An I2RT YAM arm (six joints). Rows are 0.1 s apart.
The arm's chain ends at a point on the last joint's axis. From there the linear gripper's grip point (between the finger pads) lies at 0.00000 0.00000 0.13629 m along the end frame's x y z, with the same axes.
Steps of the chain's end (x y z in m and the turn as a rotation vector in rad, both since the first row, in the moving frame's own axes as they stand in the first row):
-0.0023, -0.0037, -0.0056, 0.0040, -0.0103, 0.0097
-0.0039, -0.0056, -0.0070, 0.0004, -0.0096, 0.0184
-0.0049, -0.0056, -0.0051, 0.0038, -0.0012, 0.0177
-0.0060, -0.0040, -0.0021, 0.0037, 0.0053, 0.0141
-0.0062, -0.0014, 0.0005, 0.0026, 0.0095, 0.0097
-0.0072, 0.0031, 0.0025, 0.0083, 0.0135, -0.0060
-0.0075, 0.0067, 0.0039, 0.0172, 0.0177, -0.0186
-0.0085, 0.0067, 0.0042, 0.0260, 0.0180, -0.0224
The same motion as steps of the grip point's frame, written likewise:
-0.0037, -0.0043, -0.0056, 0.0040, -0.0103, 0.0097
-0.0052, -0.0057, -0.0070, 0.0004, -0.0096, 0.0184
-0.0051, -0.0061, -0.0051, 0.0038, -0.0012, 0.0177
-0.0053, -0.0045, -0.0021, 0.0037, 0.0053, 0.0141
-0.0049, -0.0017, 0.0005, 0.0026, 0.0095, 0.0097
-0.0054, 0.0020, 0.0025, 0.0083, 0.0135, -0.0060
-0.0051, 0.0043, 0.0039, 0.0172, 0.0177, -0.0186
-0.0061, 0.0031, 0.0041, 0.0260, 0.0180, -0.0224

